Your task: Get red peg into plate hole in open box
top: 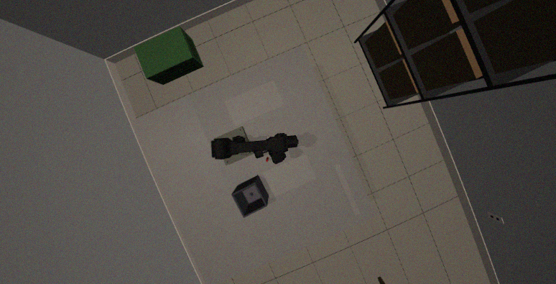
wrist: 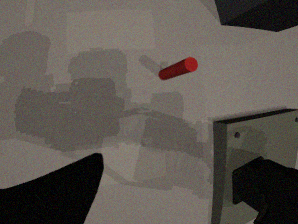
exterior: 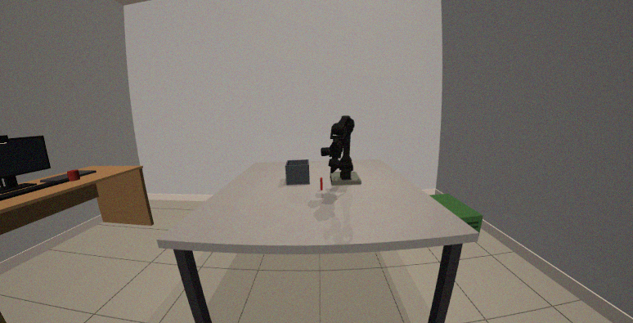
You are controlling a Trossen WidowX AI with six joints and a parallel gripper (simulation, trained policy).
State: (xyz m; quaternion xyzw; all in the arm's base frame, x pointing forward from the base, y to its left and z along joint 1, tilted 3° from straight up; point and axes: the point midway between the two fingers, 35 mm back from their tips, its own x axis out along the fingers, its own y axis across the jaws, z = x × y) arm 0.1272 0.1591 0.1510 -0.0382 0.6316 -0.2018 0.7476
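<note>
My gripper tip is 110 mm above the red peg, 60 mm short of it and 50 mm to the left of it.
</note>
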